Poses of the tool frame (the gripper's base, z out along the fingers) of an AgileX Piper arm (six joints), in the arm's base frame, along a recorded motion.
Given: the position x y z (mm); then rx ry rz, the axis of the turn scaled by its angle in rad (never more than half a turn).
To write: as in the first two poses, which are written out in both.
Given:
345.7, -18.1, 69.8, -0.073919, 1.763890, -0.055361
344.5, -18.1, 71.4, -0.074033, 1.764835, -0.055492
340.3, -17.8, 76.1, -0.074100, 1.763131, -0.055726
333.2, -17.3, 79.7, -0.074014, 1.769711, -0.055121
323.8, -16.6, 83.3, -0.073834, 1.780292, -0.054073
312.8, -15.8, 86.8, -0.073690, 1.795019, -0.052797
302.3, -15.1, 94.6, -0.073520, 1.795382, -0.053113
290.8, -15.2, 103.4, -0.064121, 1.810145, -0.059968
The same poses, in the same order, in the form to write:
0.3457, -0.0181, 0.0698, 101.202, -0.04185, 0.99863, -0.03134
0.3445, -0.0181, 0.0714, 101.256, -0.04189, 0.99863, -0.03140
0.3403, -0.0178, 0.0761, 101.160, -0.04197, 0.99862, -0.03156
0.3332, -0.0173, 0.0797, 101.535, -0.04177, 0.99864, -0.03110
0.3238, -0.0166, 0.0833, 102.138, -0.04142, 0.99868, -0.03033
0.3128, -0.0158, 0.0868, 102.978, -0.04100, 0.99873, -0.02938
0.3023, -0.0151, 0.0946, 102.999, -0.04090, 0.99873, -0.02955
0.2908, -0.0152, 0.1034, 103.836, -0.03538, 0.99883, -0.03309

